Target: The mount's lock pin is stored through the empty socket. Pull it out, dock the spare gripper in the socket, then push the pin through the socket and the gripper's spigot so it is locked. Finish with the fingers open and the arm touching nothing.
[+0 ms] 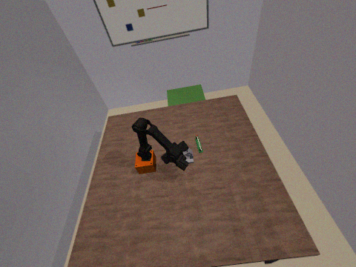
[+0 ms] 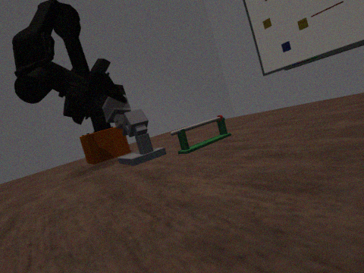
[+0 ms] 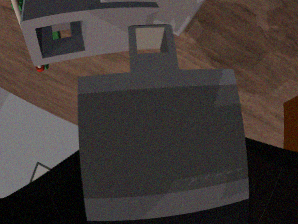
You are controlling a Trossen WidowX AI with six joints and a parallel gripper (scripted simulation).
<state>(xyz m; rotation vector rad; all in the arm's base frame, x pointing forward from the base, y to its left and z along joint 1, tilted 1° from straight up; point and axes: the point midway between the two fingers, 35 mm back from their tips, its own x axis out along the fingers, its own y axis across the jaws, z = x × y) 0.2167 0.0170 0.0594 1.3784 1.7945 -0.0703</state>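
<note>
Now: gripper tip 15 cm short of the green rack, 13 cm to the right of it and 11 cm above it. Round my gripper tip: grey mount 8 cm below, 7 cm ahead, 1 cm to the left; then spare gripper 1 cm to the right, 1 cm above.
</note>
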